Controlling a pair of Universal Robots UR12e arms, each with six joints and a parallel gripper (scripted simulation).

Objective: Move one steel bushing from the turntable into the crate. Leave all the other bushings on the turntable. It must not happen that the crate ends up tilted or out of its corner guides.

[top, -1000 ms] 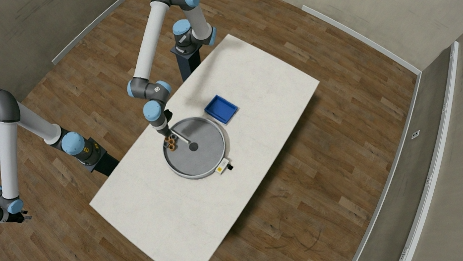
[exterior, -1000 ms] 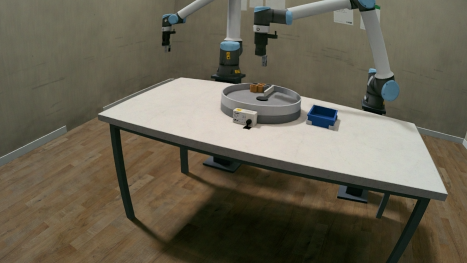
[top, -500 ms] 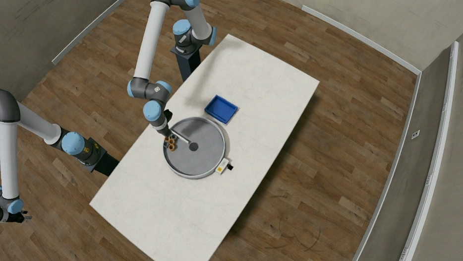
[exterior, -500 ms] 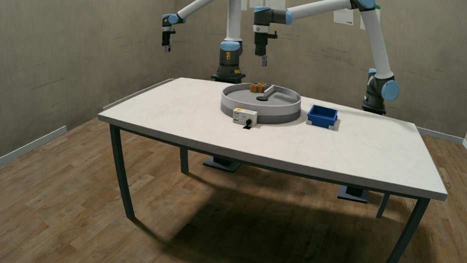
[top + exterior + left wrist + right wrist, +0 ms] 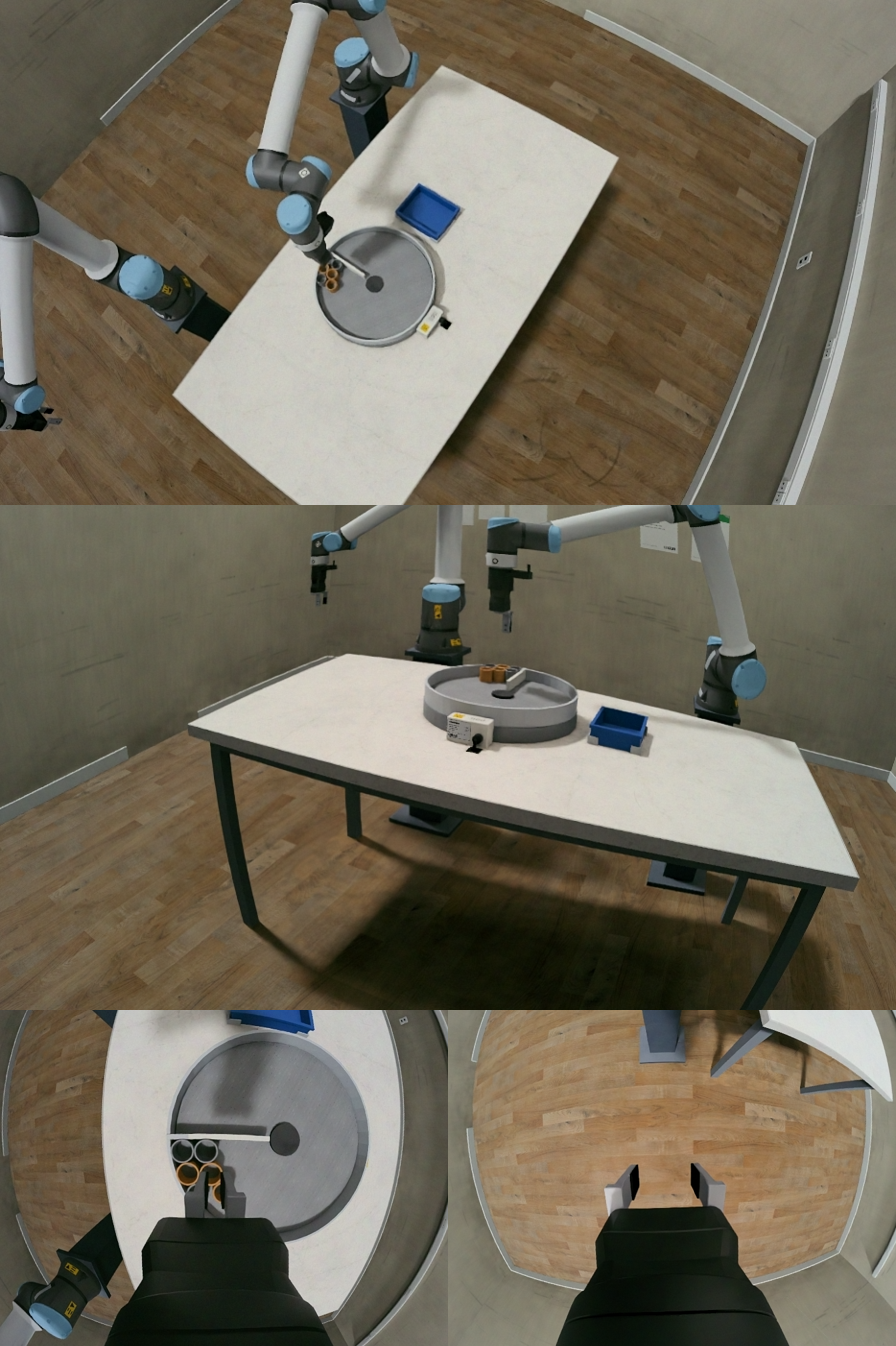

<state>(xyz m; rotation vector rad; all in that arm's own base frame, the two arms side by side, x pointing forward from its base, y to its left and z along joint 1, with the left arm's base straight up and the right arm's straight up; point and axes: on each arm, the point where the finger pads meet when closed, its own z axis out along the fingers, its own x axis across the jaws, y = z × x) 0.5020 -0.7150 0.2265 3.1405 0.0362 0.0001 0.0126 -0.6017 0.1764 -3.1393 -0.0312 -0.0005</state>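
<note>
Right now my left hand is 13 cm short of the turntable, 4 cm to the right of it and 17 cm above it. From my left hand the other things lie so: blue crate (11 cm ahead, 38 cm to the left, 20 cm below).
</note>
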